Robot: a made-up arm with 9 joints. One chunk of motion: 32 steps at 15 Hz.
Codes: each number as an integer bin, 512 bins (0 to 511) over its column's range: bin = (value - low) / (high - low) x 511, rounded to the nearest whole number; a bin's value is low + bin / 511 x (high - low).
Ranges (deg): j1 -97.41..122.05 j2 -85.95..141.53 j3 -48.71..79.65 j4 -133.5..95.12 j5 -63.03..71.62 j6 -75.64..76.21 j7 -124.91..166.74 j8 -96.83..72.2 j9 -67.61..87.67
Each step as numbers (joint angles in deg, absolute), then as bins.
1 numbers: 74.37 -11.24 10.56 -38.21 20.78 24.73 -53.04 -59.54 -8.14
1 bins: 400 168 236 213 318 338 126 113 196
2 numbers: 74.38 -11.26 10.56 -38.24 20.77 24.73 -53.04 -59.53 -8.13
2 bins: 400 168 236 213 318 338 126 113 196
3 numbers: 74.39 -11.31 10.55 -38.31 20.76 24.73 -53.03 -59.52 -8.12
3 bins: 400 168 236 213 318 338 126 113 196
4 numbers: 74.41 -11.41 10.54 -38.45 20.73 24.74 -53.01 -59.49 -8.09
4 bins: 400 167 236 212 318 338 126 113 196
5 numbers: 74.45 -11.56 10.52 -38.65 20.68 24.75 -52.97 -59.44 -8.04
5 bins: 400 167 236 212 318 338 126 113 196
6 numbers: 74.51 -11.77 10.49 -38.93 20.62 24.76 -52.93 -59.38 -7.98
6 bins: 400 167 236 211 317 338 126 113 196
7 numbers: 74.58 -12.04 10.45 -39.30 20.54 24.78 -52.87 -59.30 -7.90
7 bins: 400 166 236 211 317 338 126 113 196
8 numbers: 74.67 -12.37 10.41 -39.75 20.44 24.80 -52.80 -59.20 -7.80
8 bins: 401 165 235 210 317 338 126 114 197
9 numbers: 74.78 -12.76 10.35 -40.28 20.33 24.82 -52.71 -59.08 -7.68
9 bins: 401 164 235 208 316 338 127 114 197
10 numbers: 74.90 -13.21 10.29 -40.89 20.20 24.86 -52.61 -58.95 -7.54
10 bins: 401 163 235 207 316 338 127 115 198
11 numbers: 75.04 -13.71 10.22 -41.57 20.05 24.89 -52.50 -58.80 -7.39
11 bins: 402 162 235 205 315 338 127 115 198
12 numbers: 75.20 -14.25 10.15 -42.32 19.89 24.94 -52.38 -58.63 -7.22
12 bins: 402 161 234 204 315 338 127 115 199
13 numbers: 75.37 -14.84 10.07 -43.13 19.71 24.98 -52.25 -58.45 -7.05
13 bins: 402 160 234 202 314 339 127 116 199
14 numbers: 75.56 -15.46 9.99 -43.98 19.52 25.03 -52.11 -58.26 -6.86
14 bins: 403 158 234 200 313 339 128 117 200
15 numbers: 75.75 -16.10 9.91 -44.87 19.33 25.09 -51.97 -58.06 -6.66
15 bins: 403 157 233 198 313 339 128 117 201
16 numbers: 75.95 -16.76 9.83 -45.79 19.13 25.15 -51.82 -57.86 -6.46
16 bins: 404 155 233 196 312 339 128 118 201
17 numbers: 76.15 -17.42 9.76 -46.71 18.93 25.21 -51.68 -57.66 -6.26
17 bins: 404 154 233 194 311 339 128 118 202
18 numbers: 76.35 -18.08 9.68 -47.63 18.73 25.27 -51.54 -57.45 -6.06
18 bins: 405 152 232 192 310 340 129 119 203
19 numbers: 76.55 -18.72 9.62 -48.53 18.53 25.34 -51.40 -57.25 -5.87
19 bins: 405 151 232 190 310 340 129 120 203
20 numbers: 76.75 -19.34 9.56 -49.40 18.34 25.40 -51.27 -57.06 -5.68
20 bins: 406 150 232 188 309 340 129 120 204
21 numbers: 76.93 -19.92 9.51 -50.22 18.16 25.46 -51.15 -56.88 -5.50
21 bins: 406 148 232 186 308 340 129 121 204
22 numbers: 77.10 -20.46 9.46 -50.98 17.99 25.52 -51.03 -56.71 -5.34
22 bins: 406 147 232 184 307 340 129 121 205
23 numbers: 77.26 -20.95 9.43 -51.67 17.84 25.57 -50.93 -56.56 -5.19
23 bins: 407 146 231 183 307 341 130 122 205
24 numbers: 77.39 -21.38 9.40 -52.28 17.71 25.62 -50.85 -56.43 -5.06
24 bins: 407 145 231 182 306 341 130 122 206
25 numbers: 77.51 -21.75 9.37 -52.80 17.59 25.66 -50.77 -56.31 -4.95
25 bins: 407 144 231 180 306 341 130 122 206
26 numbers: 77.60 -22.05 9.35 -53.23 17.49 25.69 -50.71 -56.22 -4.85
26 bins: 408 144 231 179 306 341 130 123 207
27 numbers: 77.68 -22.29 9.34 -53.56 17.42 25.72 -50.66 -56.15 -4.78
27 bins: 408 143 231 179 305 341 130 123 207
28 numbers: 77.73 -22.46 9.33 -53.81 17.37 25.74 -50.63 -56.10 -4.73
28 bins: 408 143 231 178 305 341 130 123 207
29 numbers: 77.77 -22.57 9.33 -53.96 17.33 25.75 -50.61 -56.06 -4.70
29 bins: 408 142 231 178 305 341 130 123 207
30 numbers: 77.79 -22.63 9.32 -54.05 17.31 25.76 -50.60 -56.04 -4.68
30 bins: 408 142 231 178 305 341 130 123 207
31 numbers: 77.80 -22.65 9.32 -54.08 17.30 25.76 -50.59 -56.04 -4.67
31 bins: 408 142 231 178 305 341 130 123 207
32 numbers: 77.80 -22.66 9.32 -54.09 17.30 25.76 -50.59 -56.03 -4.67
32 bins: 408 142 231 177 305 341 130 123 207
